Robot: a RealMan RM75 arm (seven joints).
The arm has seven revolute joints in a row. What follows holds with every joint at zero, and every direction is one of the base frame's. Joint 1 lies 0.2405 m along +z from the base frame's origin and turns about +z. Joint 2 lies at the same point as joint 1 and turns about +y. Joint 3 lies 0.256 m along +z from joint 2 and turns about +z. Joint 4 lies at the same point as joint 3 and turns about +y. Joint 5 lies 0.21 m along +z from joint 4 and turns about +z. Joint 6 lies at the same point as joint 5 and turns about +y. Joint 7 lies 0.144 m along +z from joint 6 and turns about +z. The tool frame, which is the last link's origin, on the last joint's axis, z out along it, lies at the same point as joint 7; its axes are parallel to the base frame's.
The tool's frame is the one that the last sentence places.
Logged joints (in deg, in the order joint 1, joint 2, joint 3, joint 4, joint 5, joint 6, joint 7), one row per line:
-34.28, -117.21, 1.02, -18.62, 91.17, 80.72, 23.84
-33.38, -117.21, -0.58, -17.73, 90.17, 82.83, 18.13
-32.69, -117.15, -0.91, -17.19, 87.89, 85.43, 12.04
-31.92, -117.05, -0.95, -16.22, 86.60, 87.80, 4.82
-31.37, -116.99, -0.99, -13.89, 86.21, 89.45, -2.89
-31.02, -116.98, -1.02, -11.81, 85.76, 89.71, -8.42
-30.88, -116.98, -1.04, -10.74, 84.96, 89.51, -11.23
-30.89, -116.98, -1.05, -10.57, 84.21, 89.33, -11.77
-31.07, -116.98, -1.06, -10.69, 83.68, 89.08, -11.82
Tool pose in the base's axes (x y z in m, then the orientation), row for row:
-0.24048, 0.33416, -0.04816, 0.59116, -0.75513, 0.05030, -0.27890
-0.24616, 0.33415, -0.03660, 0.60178, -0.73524, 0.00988, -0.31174
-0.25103, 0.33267, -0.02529, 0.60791, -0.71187, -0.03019, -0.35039
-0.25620, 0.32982, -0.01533, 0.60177, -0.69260, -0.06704, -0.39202
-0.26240, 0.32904, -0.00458, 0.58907, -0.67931, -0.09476, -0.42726
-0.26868, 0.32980, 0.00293, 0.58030, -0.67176, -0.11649, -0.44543
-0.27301, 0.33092, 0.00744, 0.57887, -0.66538, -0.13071, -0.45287
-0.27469, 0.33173, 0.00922, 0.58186, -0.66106, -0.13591, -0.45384
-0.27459, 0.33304, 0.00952, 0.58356, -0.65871, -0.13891, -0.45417
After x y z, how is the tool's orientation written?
As a quaternion, w x y z.
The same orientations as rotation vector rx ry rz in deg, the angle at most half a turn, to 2 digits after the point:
-100.67, 6.71, -37.18
-97.59, 1.31, -41.38
-94.25, -4.00, -46.39
-91.93, -8.90, -52.03
-90.64, -12.64, -57.01
-89.96, -15.60, -59.65
-89.15, -17.51, -60.68
-88.47, -18.19, -60.73
-88.09, -18.58, -60.74

